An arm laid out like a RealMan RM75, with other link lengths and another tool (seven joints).
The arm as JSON. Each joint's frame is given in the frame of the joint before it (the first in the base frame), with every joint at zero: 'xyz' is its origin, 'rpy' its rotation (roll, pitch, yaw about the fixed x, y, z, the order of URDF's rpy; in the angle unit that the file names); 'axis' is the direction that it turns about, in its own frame. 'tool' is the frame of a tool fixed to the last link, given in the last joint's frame.
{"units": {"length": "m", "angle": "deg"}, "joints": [
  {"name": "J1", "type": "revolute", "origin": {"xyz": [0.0, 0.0, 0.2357], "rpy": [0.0, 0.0, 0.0]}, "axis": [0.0, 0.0, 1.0]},
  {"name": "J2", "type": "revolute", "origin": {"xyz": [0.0, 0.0, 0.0], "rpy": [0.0, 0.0, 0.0]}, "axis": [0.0, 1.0, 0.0]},
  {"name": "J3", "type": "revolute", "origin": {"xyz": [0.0, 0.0, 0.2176], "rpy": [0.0, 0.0, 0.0]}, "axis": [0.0, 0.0, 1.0]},
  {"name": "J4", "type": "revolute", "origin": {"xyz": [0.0, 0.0, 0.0], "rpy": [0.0, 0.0, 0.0]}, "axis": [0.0, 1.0, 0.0]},
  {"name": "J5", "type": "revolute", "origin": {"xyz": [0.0, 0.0, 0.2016], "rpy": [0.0, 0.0, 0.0]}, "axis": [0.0, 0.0, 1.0]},
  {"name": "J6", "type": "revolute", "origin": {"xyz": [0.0, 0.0, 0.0], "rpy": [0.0, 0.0, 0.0]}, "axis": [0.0, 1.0, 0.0]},
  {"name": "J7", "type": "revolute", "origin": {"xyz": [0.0, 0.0, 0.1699], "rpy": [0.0, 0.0, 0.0]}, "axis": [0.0, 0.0, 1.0]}
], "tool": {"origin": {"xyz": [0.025, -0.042, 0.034], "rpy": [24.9, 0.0, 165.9]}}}
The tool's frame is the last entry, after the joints.
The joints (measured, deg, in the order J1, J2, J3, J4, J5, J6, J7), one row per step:
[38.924, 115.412, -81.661, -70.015, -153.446, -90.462, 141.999]
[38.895, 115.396, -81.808, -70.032, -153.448, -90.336, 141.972]
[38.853, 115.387, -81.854, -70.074, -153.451, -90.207, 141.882]
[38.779, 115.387, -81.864, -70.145, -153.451, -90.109, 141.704]
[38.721, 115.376, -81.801, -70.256, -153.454, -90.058, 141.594]
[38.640, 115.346, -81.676, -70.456, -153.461, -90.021, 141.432]
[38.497, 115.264, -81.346, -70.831, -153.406, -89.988, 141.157]
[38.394, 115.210, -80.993, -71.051, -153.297, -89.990, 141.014]
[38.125, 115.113, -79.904, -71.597, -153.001, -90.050, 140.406]
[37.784, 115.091, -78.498, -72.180, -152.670, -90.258, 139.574]
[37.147, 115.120, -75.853, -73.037, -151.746, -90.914, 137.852]
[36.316, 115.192, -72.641, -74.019, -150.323, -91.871, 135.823]
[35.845, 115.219, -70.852, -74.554, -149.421, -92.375, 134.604]
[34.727, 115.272, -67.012, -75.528, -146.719, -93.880, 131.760]
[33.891, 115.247, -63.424, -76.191, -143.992, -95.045, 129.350]
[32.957, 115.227, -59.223, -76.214, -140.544, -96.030, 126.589]
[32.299, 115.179, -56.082, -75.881, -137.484, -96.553, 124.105]
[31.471, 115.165, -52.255, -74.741, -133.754, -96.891, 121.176]
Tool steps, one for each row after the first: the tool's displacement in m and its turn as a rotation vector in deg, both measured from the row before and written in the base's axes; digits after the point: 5 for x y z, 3 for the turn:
[-0.00004, 0.00026, -0.00016, -0.006, -0.067, 0.146]
[-0.00007, 0.00041, 0.00003, 0.037, -0.011, 0.165]
[0.00000, 0.00032, 0.00007, -0.006, 0.002, 0.195]
[-0.00012, 0.00038, 0.00038, 0.074, 0.037, 0.133]
[-0.00025, 0.00060, 0.00080, 0.128, 0.054, 0.196]
[-0.00049, 0.00113, 0.00172, 0.293, 0.192, 0.290]
[-0.00020, 0.00061, 0.00119, 0.261, 0.266, 0.056]
[-0.00048, 0.00156, 0.00313, 0.592, 0.763, 0.211]
[-0.00015, 0.00111, 0.00335, 0.558, 0.940, 0.145]
[0.00013, 0.00039, 0.00478, 0.582, 1.956, 0.106]
[0.00023, -0.00070, 0.00507, 0.596, 2.611, 0.024]
[-0.00004, -0.00026, 0.00289, 0.352, 1.502, 0.163]
[-0.00067, -0.00262, 0.00438, 0.214, 3.789, 0.430]
[-0.00182, -0.00103, 0.00472, 0.646, 3.682, 0.617]
[-0.00131, -0.00095, 0.00456, 1.014, 4.600, 0.636]
[-0.00220, 0.00036, 0.00323, 0.933, 3.751, 1.080]
[-0.00096, 0.00025, 0.00329, 1.431, 4.745, 0.937]

